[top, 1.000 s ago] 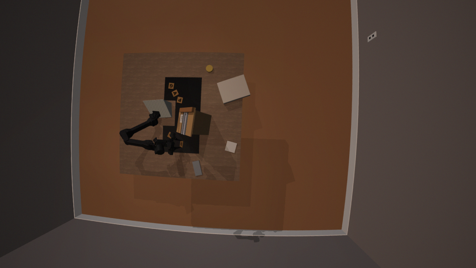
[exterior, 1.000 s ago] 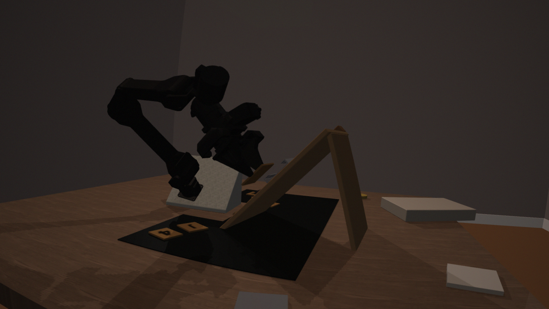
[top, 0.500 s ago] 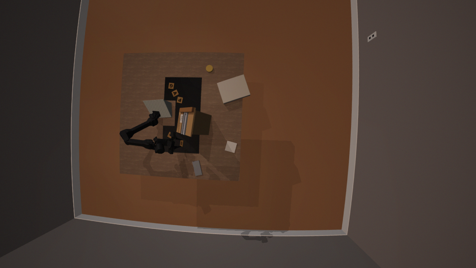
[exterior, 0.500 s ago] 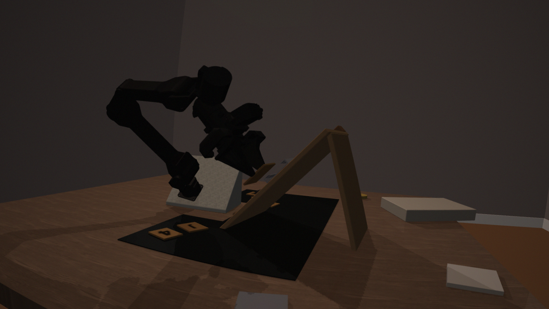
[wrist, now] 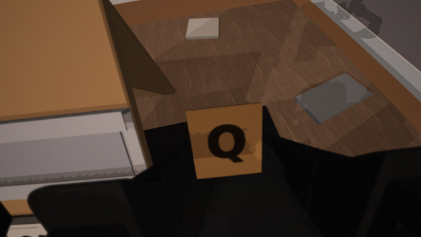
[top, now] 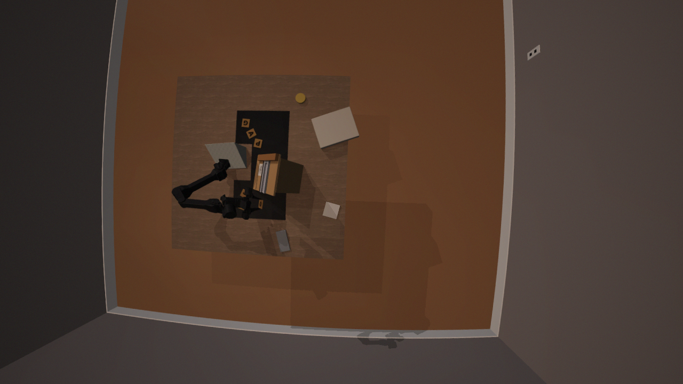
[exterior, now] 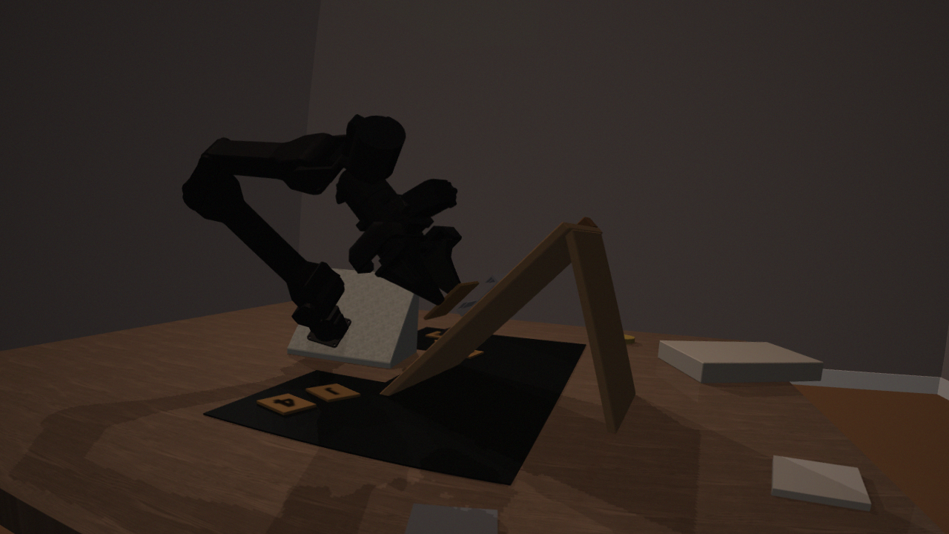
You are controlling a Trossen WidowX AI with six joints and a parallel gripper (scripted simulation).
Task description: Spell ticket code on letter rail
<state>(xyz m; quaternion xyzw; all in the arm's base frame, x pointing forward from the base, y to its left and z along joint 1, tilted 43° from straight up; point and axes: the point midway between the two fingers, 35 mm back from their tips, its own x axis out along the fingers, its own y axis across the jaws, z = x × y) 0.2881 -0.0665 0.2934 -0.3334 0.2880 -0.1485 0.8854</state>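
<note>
My gripper tip is 50 mm past the white ticket, 220 mm to the right of it and 80 mm above it. From my gripper tip the other things lie so: q tile (right at my gripper tip); then j tile (190 mm behind, 40 mm to the left, 160 mm below); then 4 tile (210 mm behind, 40 mm to the right, 160 mm below).
</note>
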